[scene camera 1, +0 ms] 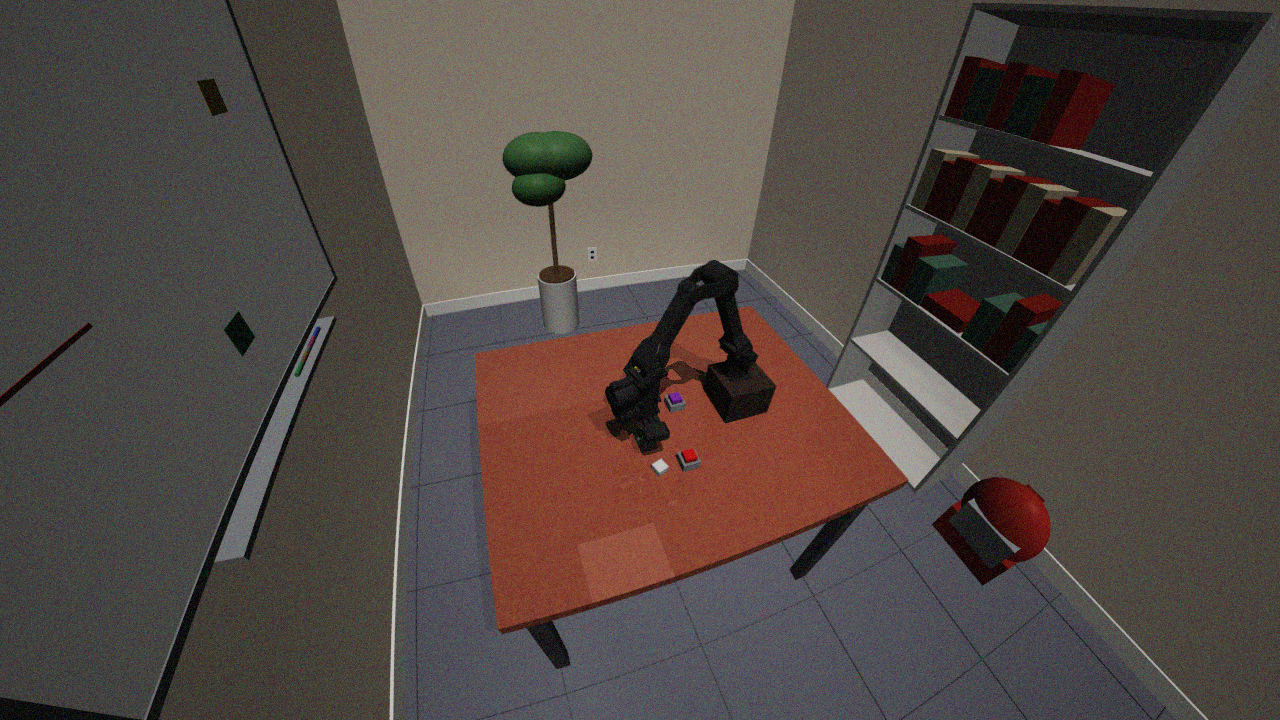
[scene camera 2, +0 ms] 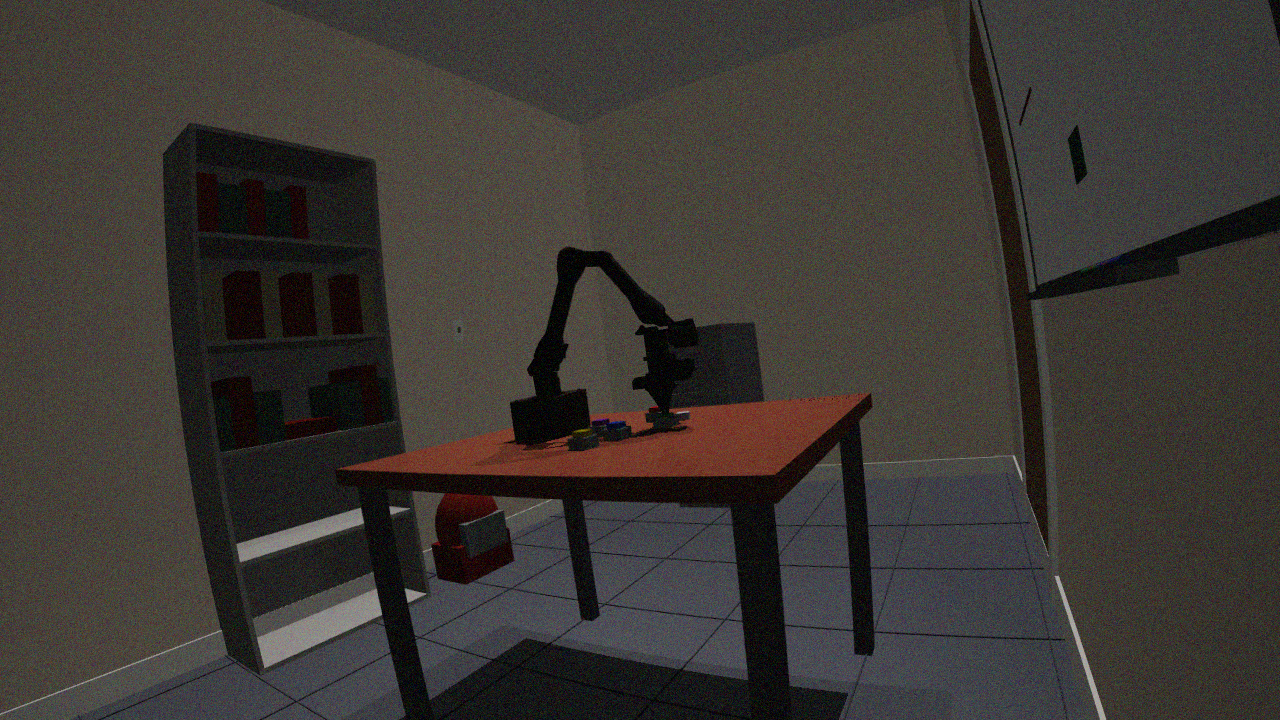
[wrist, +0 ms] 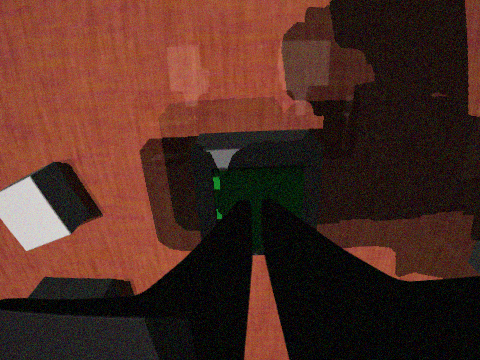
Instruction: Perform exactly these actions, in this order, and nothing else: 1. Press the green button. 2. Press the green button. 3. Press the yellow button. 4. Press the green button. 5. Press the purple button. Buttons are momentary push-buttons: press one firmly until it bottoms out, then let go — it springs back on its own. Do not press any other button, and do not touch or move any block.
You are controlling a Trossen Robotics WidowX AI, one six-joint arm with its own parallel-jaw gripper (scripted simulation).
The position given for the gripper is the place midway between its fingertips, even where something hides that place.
Note:
In view: the gripper (scene camera 2: 665,413).
The gripper shows as well in scene camera 1 (scene camera 1: 644,432) and in the wrist view (wrist: 255,210).

